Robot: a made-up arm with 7 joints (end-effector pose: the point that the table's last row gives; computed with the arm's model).
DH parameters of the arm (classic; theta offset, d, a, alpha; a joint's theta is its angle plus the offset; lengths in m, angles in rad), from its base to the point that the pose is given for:
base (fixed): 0 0 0 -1.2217
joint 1: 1.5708 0 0 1.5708
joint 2: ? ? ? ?
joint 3: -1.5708 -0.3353 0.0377 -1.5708
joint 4: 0 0 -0.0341 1.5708
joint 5: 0 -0.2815 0 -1.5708
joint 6: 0 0 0 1.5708
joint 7: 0 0 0 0
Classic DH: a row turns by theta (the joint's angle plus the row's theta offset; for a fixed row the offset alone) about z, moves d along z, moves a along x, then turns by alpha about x.
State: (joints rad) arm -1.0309 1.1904 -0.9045 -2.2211 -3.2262 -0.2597 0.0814
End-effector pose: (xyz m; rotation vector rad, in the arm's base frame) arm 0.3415 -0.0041 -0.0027 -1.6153 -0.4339 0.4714
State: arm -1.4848 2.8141 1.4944 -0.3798 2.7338 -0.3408 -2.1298
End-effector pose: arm -0.5413 0.2590 0.1530 -0.1784 1.8091 -0.9980
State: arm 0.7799 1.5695 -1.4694 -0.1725 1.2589 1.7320 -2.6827
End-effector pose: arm -0.1800 0.5939 0.0145 -1.7332 1.8120 -0.1762
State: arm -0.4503 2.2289 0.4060 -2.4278 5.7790 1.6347 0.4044
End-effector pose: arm 0.1452 0.0255 0.2462 2.3789 -2.0270 0.0754
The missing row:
joint 2: 1.2217 0 0 -1.5708
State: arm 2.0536 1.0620 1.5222 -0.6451 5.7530 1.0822 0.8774
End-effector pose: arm -0.2892 0.4360 0.3095 2.7038 0.9022 0.7468
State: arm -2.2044 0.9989 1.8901 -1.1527 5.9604 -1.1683 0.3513
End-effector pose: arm 0.2306 0.4525 0.2285 -0.3527 1.1812 -1.3065
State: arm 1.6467 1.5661 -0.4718 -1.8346 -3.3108 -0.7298 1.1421
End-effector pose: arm -0.2587 0.3033 -0.1713 0.9155 -0.8035 2.6473
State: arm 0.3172 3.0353 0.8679 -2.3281 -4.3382 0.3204 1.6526
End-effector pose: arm 0.2377 -0.1615 0.1257 -0.2920 -0.4533 -0.0829
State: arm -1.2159 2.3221 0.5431 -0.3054 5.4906 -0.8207 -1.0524
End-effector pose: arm -0.2387 0.4556 0.3472 2.9511 0.4280 -0.3272
